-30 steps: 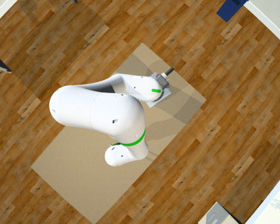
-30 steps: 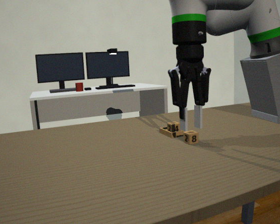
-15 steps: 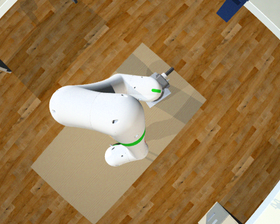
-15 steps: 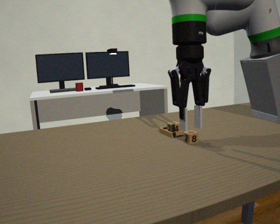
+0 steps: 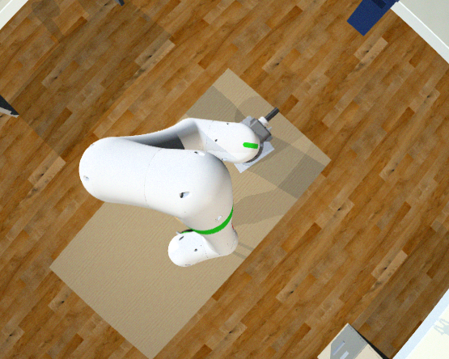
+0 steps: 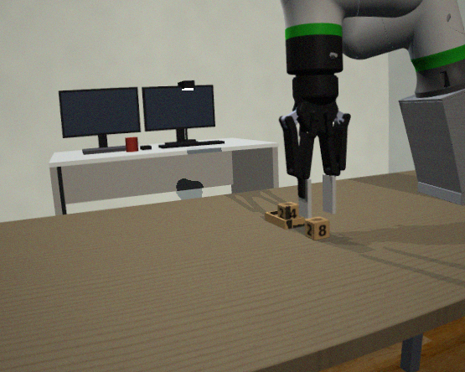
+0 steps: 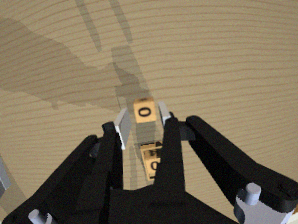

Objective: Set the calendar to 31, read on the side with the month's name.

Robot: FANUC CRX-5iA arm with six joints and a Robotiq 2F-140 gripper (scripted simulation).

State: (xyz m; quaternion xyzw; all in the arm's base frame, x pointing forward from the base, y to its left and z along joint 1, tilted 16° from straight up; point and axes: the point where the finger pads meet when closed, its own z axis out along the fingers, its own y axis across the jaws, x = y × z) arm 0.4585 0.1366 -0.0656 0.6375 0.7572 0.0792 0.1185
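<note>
Right now my hand is 60 mm above the wooden number cube. The rest, counted from my hand: small wooden tray 110 mm to the right, 60 mm below, 20 mm ahead.
</note>
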